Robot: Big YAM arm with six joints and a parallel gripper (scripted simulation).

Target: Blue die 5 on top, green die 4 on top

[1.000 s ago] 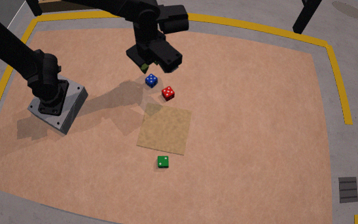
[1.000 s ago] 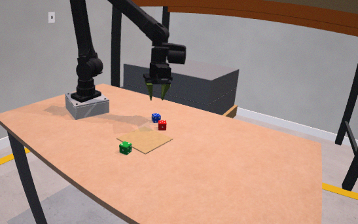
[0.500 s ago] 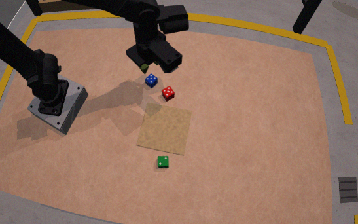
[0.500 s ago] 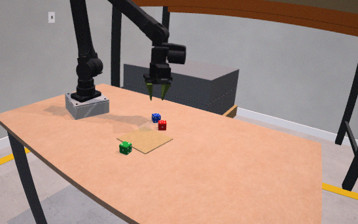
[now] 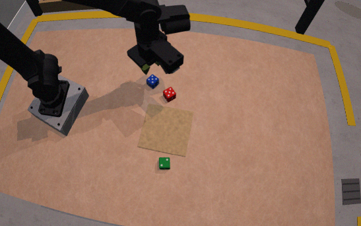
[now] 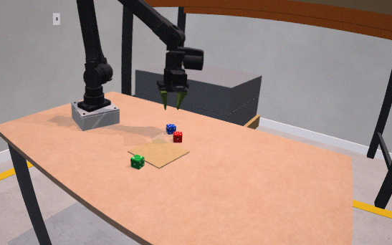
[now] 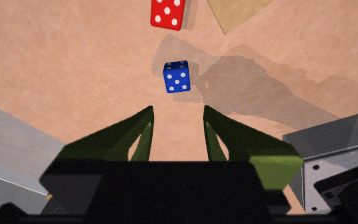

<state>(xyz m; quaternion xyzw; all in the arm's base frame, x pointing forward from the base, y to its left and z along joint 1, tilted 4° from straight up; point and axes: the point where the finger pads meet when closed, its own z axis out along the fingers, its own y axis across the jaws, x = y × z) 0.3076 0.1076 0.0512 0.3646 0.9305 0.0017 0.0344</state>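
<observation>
Now: hand 90 mm above the blue die. The rest, counted from my hand: tan mat: 60 mm ahead, 150 mm to the right, 100 mm below; then green die: 60 mm ahead, 250 mm to the right, 90 mm below; then red die: 60 mm ahead, 40 mm to the right, 90 mm below.
</observation>
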